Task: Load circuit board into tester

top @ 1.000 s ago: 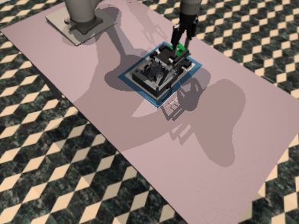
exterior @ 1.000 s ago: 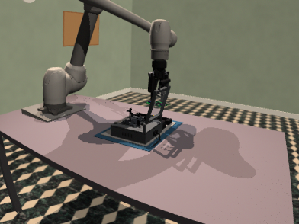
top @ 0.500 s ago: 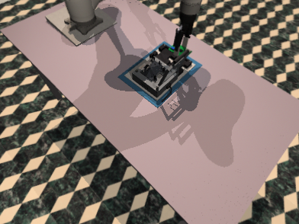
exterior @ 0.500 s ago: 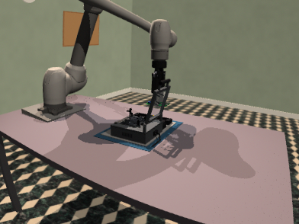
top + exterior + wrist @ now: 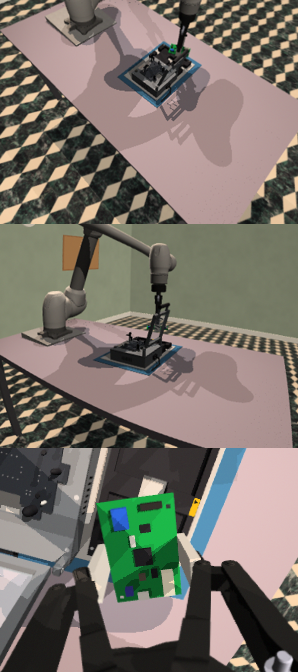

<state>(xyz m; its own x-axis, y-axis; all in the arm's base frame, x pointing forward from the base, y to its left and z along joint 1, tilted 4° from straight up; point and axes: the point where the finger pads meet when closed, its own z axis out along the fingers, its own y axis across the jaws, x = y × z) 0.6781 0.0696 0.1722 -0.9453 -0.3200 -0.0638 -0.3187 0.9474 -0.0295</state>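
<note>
My hand is 20 mm above the green circuit board. The rest, counted from my hand: clear lid: 70 mm ahead, 180 mm to the right, 40 mm above; then black tester: 20 mm behind, 130 mm to the right, 30 mm below.
</note>
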